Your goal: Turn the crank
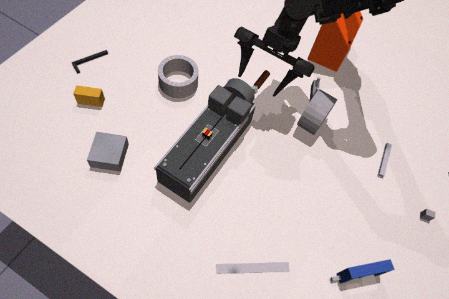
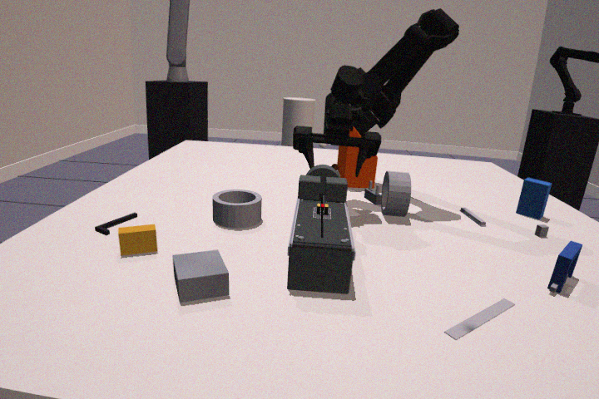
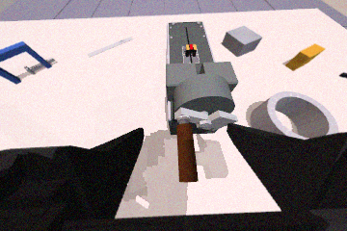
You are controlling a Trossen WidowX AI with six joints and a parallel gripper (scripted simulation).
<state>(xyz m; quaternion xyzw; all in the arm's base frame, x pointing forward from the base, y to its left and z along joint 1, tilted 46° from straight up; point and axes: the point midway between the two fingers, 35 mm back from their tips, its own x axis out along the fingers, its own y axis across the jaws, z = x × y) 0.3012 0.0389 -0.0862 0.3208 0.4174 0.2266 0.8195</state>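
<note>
The crank handle lies 2 cm behind my gripper tip. Round my gripper tip: grey strip (30 cm ahead, 23 cm to the left, 10 cm below); then red pointer (16 cm ahead, 1 cm to the right, 2 cm below); then grey cube (31 cm ahead, 17 cm to the right, 8 cm below).
</note>
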